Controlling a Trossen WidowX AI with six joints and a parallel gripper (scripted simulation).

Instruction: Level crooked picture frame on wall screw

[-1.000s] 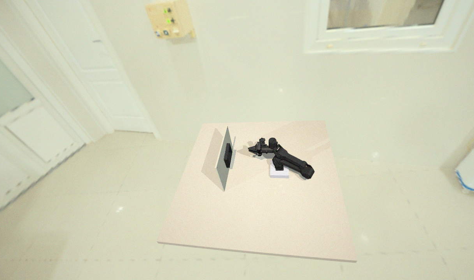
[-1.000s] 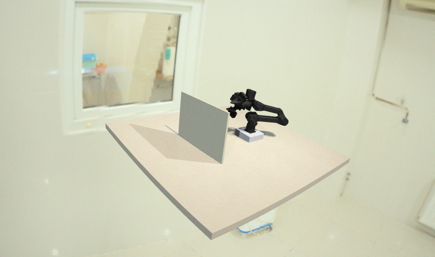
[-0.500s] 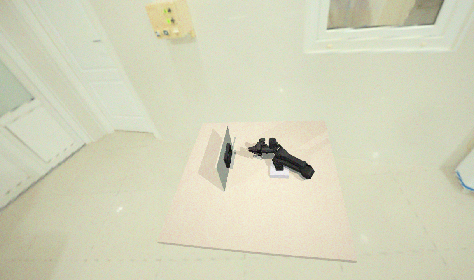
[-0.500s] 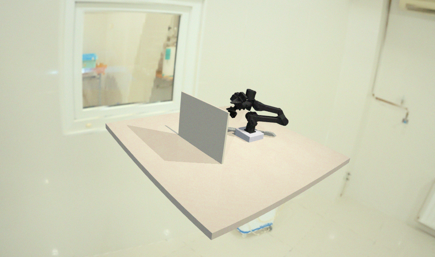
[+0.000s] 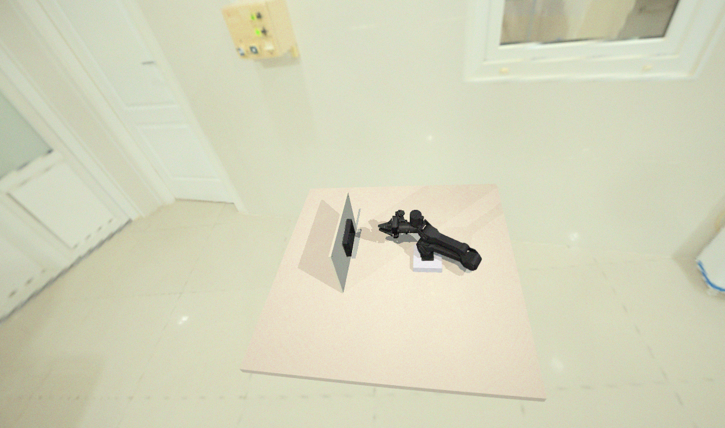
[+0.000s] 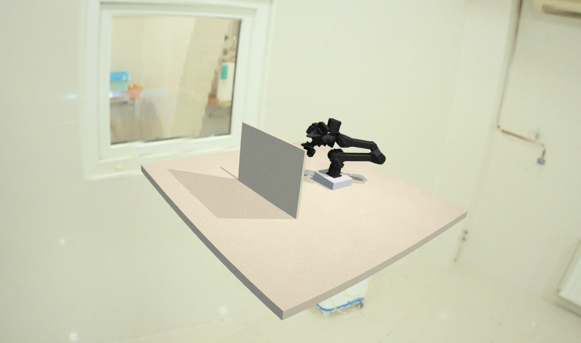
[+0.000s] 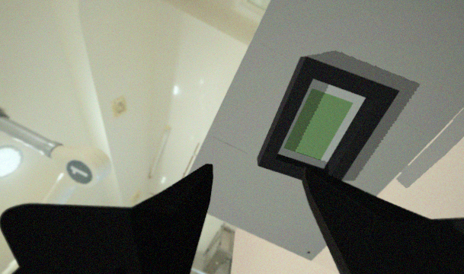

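The picture frame lies 180 mm ahead of my gripper tip, 100 mm below it and 20 mm to the right of it. Also, from my gripper tip: wall panel (190 mm ahead, 100 mm below, 10 mm to the right).
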